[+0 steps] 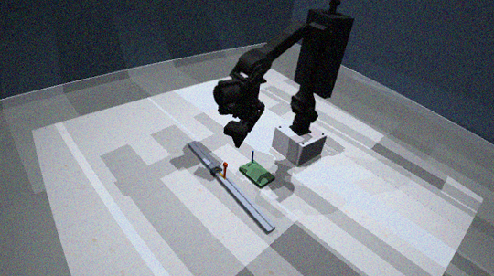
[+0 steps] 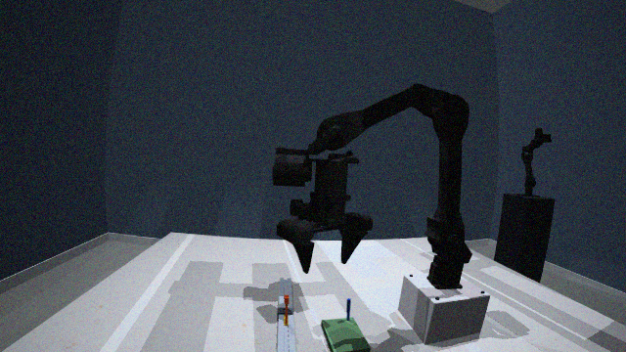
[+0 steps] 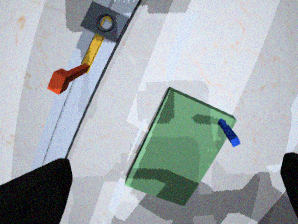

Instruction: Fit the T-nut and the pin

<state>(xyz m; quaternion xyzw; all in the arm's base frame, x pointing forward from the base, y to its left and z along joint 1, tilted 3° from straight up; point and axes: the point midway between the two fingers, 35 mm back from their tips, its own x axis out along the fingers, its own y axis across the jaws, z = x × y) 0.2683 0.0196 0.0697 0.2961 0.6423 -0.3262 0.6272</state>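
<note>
Right now my gripper tip is 6 cm past the blue pin, 1 cm to the left of it and 11 cm above it. The rest, counted from my gripper tip: green tray 5 cm behind, 2 cm to the left, 13 cm below; brass T-nut 7 cm ahead, 10 cm below; aluminum rail 8 cm ahead, 13 cm below.
</note>
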